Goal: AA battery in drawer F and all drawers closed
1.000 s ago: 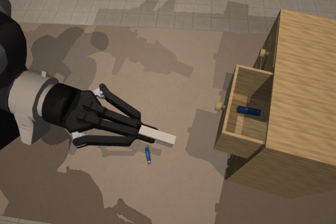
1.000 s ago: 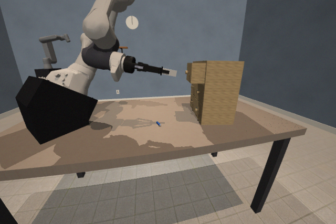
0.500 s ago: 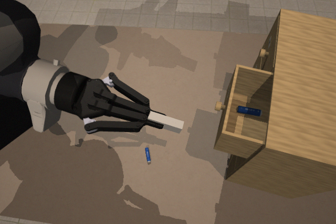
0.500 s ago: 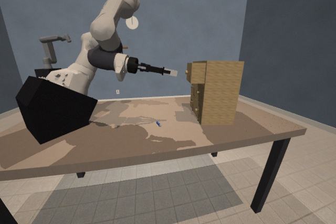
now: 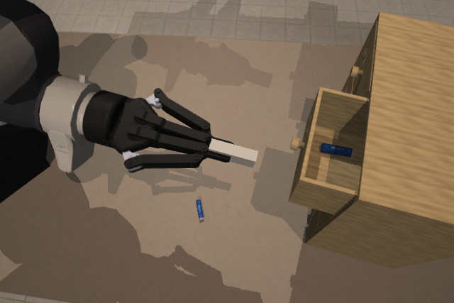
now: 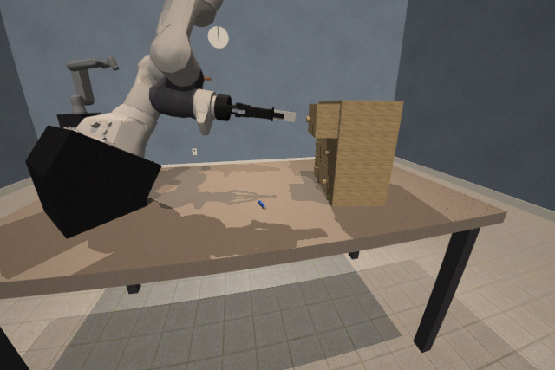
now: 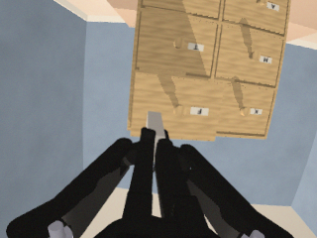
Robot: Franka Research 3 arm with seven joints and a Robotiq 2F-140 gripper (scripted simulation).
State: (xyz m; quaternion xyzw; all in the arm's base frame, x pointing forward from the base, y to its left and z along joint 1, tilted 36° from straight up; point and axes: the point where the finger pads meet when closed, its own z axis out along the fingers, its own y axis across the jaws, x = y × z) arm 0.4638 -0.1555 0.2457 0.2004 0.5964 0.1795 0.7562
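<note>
My gripper is now 17 cm short of the drawer, 4 cm to the right of it and 4 cm above it.
</note>
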